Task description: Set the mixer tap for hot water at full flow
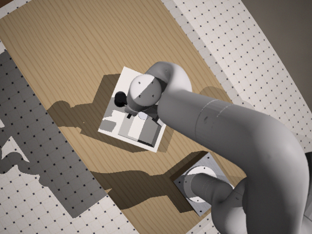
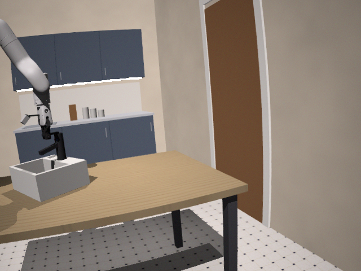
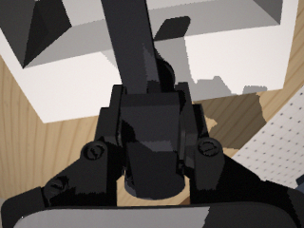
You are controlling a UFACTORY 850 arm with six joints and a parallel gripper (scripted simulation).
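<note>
The black lever is 2 cm ahead of my hand and 1 cm to the left of it. The rest, counted from my hand: white sink basin: 4 cm behind, 4 cm to the right, 23 cm below.
</note>
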